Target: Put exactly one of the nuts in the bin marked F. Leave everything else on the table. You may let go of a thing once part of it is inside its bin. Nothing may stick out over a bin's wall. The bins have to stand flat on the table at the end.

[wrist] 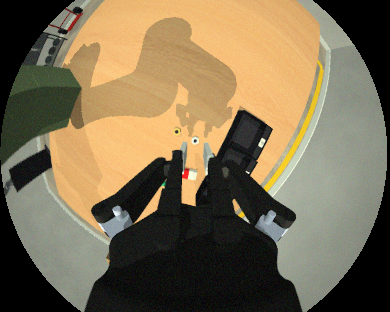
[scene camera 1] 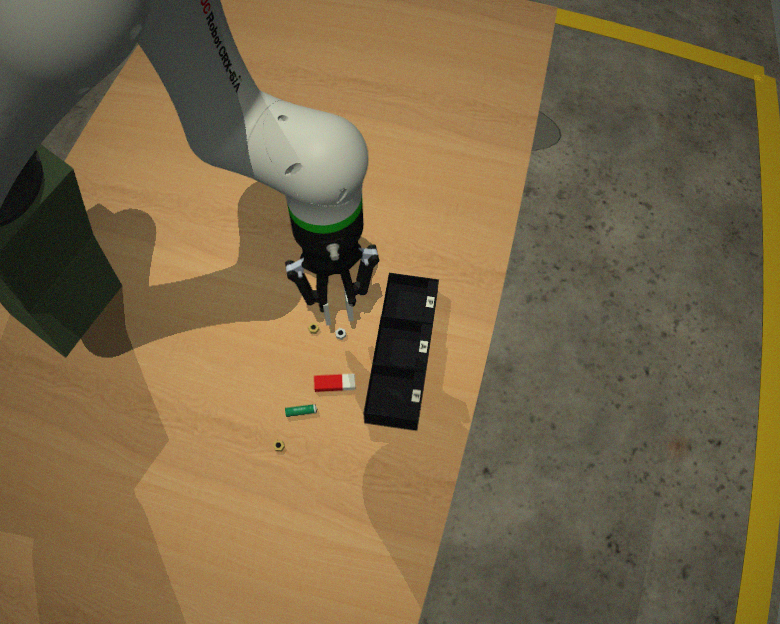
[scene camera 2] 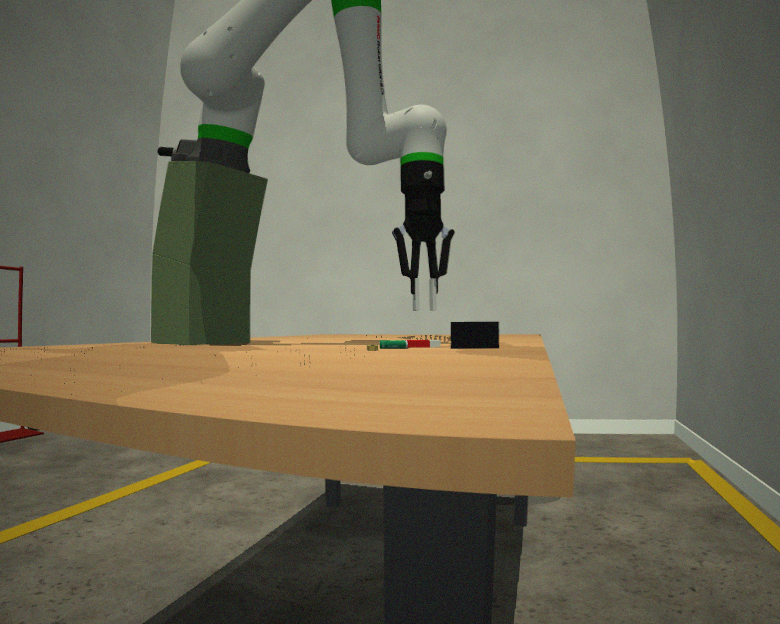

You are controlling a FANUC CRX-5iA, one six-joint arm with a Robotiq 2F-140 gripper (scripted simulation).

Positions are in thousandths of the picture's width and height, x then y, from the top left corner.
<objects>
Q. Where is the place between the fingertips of my gripper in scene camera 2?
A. At 544,498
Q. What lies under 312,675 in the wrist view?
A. My gripper.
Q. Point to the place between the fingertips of my gripper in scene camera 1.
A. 434,506
</objects>
